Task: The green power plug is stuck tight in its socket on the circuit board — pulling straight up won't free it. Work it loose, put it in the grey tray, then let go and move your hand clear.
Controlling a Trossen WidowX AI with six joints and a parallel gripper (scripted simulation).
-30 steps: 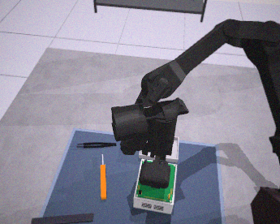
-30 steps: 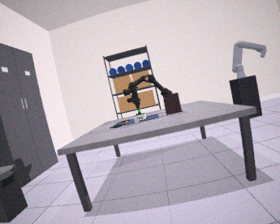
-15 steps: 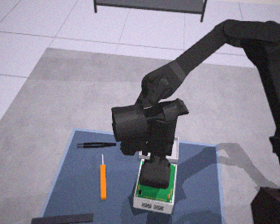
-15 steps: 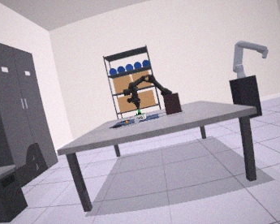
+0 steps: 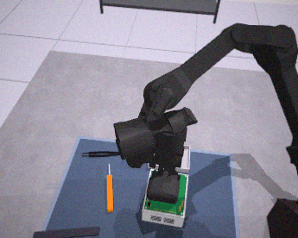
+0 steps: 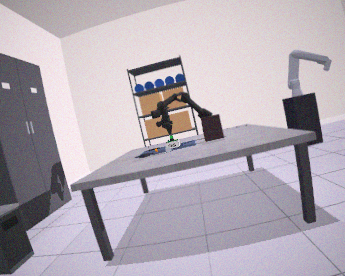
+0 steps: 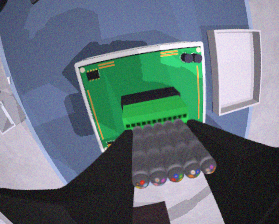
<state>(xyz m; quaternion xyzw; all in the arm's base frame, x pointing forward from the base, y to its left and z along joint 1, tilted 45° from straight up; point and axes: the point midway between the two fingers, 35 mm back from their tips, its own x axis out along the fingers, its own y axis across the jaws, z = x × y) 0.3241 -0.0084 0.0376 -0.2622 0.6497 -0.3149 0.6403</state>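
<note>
My gripper tip is 1 cm above the green power plug. The rest, counted from my gripper tip: blue mat (11 cm below, 5 cm ahead); dark bar (22 cm ahead, 11 cm to the left, 10 cm below).
</note>
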